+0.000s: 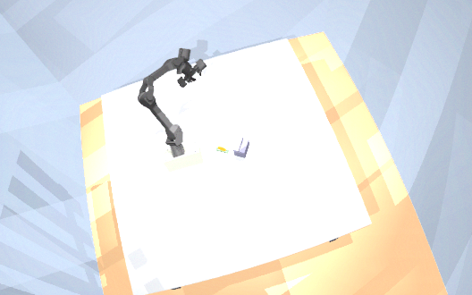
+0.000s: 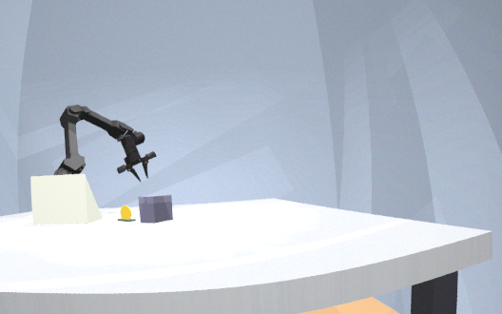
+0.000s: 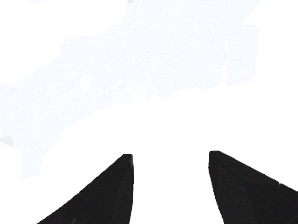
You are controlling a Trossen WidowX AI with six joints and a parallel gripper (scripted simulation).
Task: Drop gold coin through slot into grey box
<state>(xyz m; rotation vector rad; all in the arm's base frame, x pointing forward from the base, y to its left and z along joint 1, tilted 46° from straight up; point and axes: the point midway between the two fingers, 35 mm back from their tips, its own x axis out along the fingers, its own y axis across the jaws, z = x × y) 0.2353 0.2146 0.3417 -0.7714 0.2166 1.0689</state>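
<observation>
The gold coin lies 3 cm behind my gripper tip, 42 cm to the right of it and 11 cm below it.
</observation>
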